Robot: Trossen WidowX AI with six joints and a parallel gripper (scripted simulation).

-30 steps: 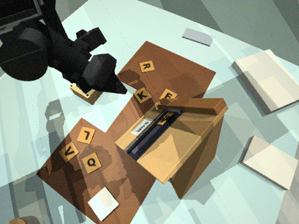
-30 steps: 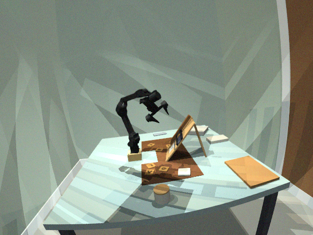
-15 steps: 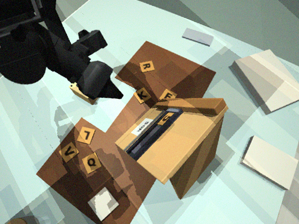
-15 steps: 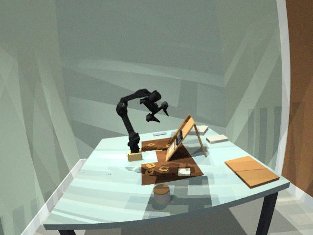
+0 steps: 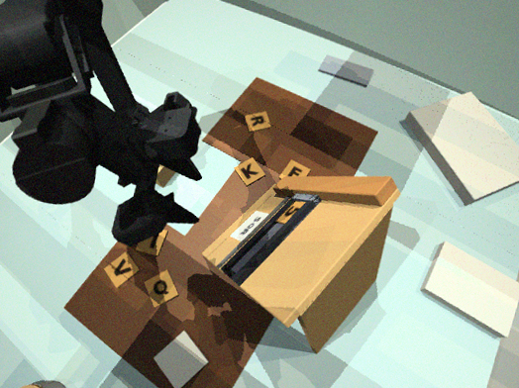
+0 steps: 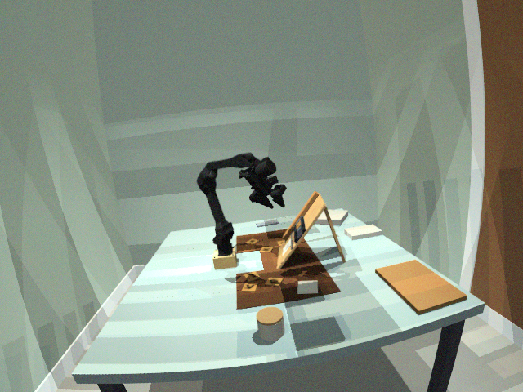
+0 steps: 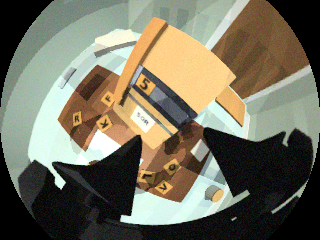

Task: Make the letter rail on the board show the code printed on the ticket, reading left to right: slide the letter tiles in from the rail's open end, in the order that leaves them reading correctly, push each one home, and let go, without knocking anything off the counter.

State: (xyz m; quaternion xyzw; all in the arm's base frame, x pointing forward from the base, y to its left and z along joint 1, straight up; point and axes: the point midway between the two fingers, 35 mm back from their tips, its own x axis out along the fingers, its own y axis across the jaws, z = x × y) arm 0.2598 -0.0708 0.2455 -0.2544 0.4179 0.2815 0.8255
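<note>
The q tile is 270 mm below my gripper tip, 140 mm to the right of it and 50 mm behind it. The rest, counted from my gripper tip: white ticket 210 mm below, 70 mm to the left, 20 mm ahead; then s tile 120 mm below, 110 mm to the left, 90 mm ahead; then brown mat 280 mm below, 90 mm to the left, 70 mm behind.
</note>
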